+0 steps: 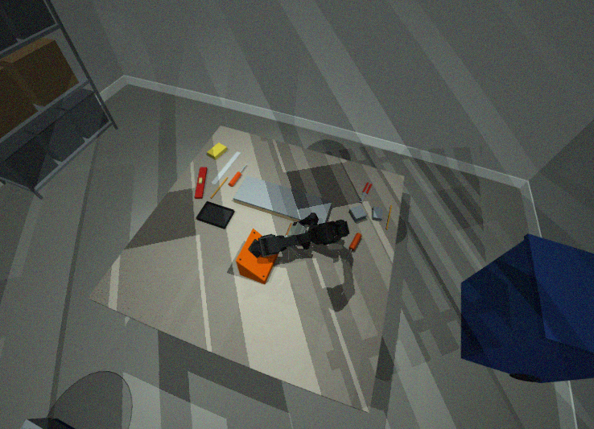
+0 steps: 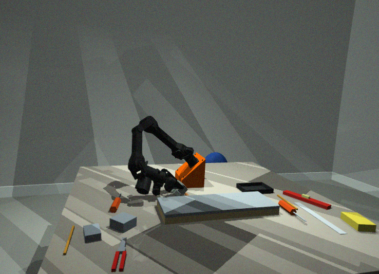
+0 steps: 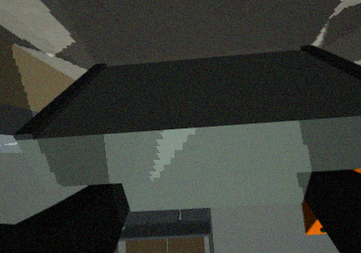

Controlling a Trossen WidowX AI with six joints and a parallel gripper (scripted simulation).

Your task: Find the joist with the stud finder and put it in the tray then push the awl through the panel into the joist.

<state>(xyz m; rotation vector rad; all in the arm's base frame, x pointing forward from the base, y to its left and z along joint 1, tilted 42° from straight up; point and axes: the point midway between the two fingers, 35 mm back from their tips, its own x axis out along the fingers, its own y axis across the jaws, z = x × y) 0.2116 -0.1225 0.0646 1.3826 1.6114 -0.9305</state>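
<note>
Right now the stud finder is 10 mm below my gripper tip and 10 mm ahead of it. From my gripper tip the other things lie so: awl 50 mm below, 30 mm to the left, 20 mm behind; ruler 580 mm to the left, 250 mm ahead, 60 mm below; black tray 430 mm to the left, 80 mm behind, 50 mm below.
</note>
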